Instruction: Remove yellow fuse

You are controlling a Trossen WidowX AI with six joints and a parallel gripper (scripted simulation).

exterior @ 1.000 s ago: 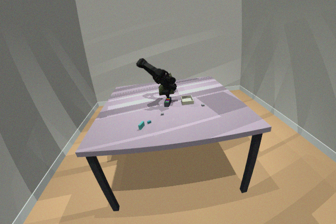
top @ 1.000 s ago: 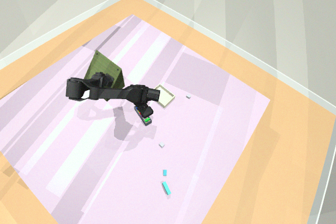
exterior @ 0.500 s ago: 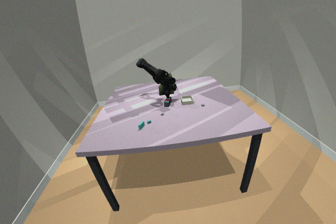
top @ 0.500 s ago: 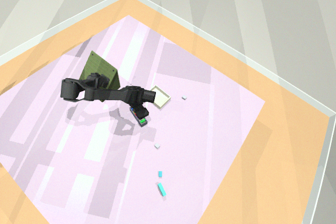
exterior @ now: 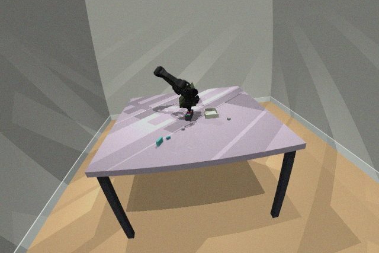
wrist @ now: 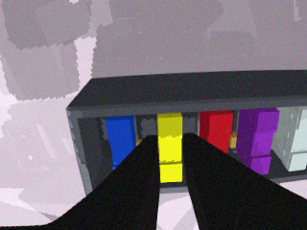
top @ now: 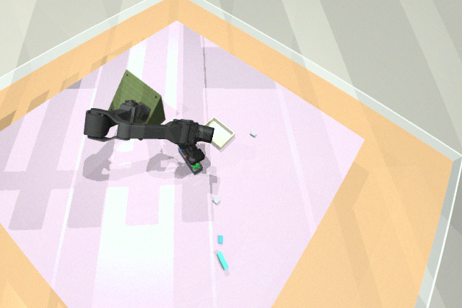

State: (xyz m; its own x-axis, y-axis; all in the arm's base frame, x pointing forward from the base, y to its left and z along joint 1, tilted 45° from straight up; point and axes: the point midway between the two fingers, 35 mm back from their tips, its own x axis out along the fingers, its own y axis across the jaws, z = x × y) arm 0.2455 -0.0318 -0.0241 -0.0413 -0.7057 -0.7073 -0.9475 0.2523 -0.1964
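Right now my gripper tip is 10 mm above the yellow fuse. Also, from my gripper tip: blue fuse (20 mm behind, 10 mm to the left, 10 mm below); then red fuse (20 mm ahead, 10 mm to the right, 10 mm below); then purple fuse (40 mm ahead, 10 mm to the right, 10 mm below).
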